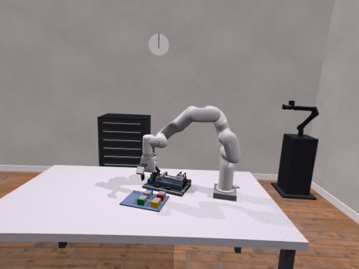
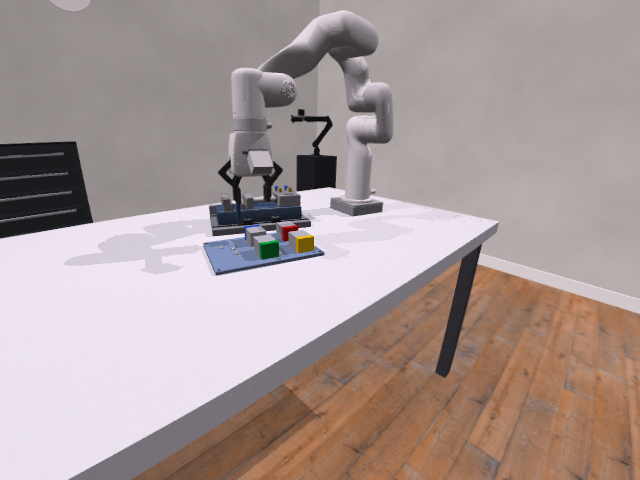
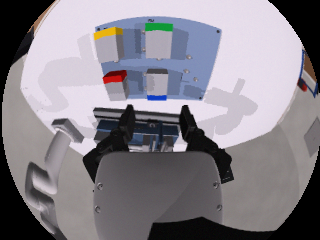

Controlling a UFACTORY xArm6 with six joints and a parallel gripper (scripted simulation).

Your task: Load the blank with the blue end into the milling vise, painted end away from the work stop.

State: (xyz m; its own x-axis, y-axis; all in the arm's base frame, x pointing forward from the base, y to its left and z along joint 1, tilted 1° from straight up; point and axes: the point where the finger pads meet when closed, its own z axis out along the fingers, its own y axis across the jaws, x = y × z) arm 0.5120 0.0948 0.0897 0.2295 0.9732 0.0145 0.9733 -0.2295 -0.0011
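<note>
Now: hand 10 cm above the blue-ended blank. The rest, counted from my hand: infeed plate 12 cm below, 5 cm to the left, 1 cm ahead; then green-ended blank 10 cm below, 9 cm to the left, 2 cm ahead; then red-ended blank 10 cm below, 9 cm behind, 2 cm to the left.
</note>
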